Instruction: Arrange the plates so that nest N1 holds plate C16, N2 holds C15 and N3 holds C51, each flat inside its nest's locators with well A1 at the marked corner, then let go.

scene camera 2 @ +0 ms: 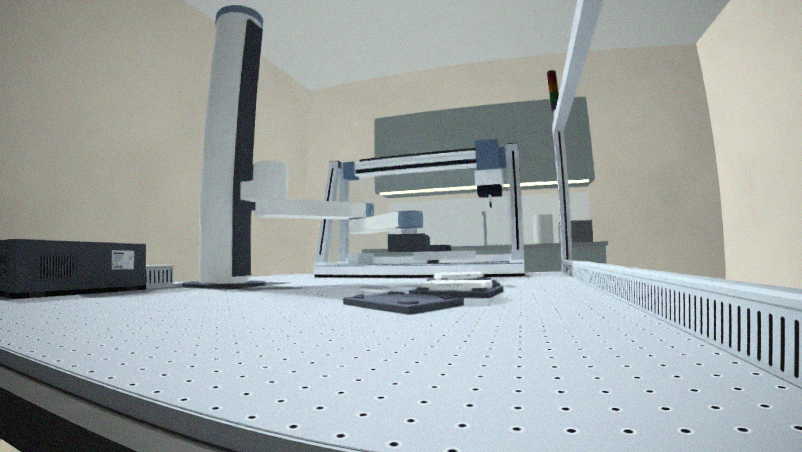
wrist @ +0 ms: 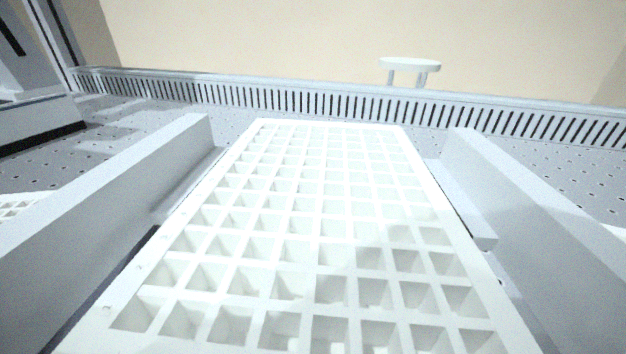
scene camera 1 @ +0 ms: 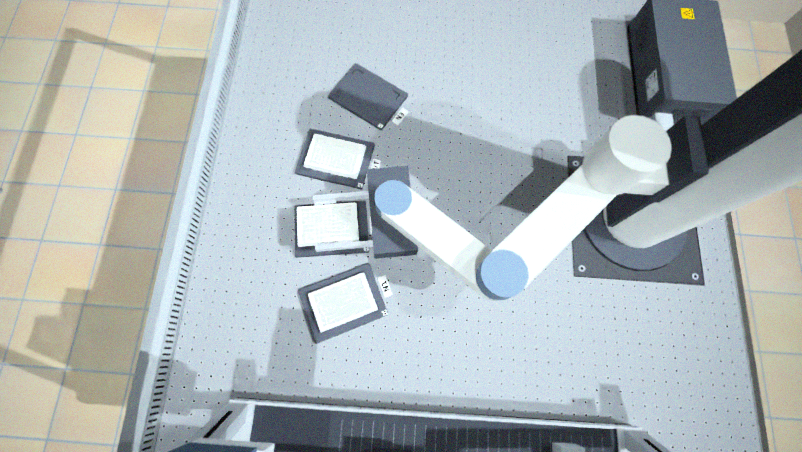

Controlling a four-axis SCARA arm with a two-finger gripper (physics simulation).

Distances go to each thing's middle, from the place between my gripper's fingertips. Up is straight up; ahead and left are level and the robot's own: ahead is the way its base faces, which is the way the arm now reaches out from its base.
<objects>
Now: the nest N2 [scene camera 1: 310, 253] 20 mm behind my hand, 10 mm to the right of it and 70 mm below it. Also, from my hand: nest N1 [scene camera 1: 364, 319]: 70 mm behind, 150 mm to the left, 70 mm below; nest N3 [scene camera 1: 365, 95]: 80 mm behind, 360 mm to the right, 70 mm below; out nest [scene camera 1: 315, 174]: 10 mm behind, 190 mm to the right, 70 mm below.
</objects>
